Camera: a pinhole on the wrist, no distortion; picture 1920 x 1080 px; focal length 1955.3 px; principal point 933.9 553.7 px. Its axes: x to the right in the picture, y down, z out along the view. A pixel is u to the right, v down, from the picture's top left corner.
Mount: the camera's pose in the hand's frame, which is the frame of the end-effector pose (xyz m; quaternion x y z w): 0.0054 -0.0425 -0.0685 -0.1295 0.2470 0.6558 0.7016
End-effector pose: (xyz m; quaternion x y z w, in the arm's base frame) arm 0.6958 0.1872 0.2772 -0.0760 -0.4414 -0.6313 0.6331
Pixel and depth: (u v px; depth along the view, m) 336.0 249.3 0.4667
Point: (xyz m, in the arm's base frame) 0.5415 0.3387 0.6421
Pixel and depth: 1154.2 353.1 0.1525
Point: 0.7053 0.1933 0.3601
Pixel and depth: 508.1 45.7 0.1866
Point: 0.6424 0.1944 0.4004
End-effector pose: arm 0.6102 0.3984 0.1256 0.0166 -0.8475 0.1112 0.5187
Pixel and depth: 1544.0 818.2 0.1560
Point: 0.5567 0.4694 0.1054
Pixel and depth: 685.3 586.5 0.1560
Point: 0.5289 0.4050 0.1165
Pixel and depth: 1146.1 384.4 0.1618
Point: 0.5305 0.4424 0.1341
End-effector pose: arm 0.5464 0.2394 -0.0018 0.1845 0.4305 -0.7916 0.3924
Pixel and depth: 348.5 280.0 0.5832
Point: 0.5270 -0.2920 0.1127
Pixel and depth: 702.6 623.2 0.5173
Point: 0.6479 -0.1833 0.0847
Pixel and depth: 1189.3 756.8 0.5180
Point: 0.7547 -0.1548 0.0095
